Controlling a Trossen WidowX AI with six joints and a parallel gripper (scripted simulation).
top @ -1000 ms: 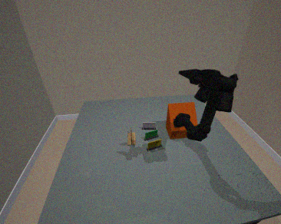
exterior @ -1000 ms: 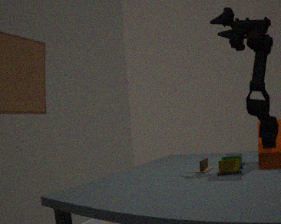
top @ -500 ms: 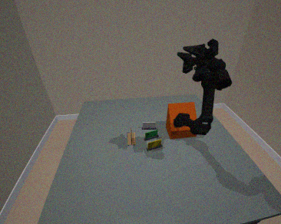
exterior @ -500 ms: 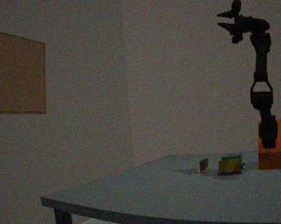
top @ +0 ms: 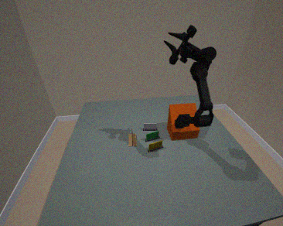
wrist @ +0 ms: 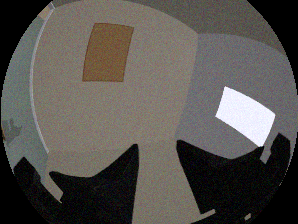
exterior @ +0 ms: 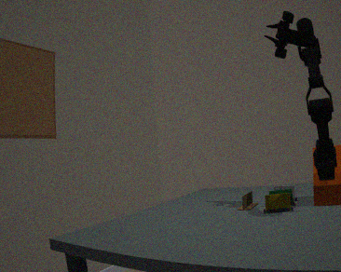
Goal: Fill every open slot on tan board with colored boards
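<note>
The grey board is 690 mm below my gripper tip, 190 mm to the right of it and 40 mm ahead of it. From my gripper tip the other things lie so: tan board 690 mm below, 190 mm ahead, 90 mm to the right; yellow board 690 mm below, 30 mm ahead, 20 mm to the left; green board 690 mm below, 80 mm to the right, 30 mm ahead.
</note>
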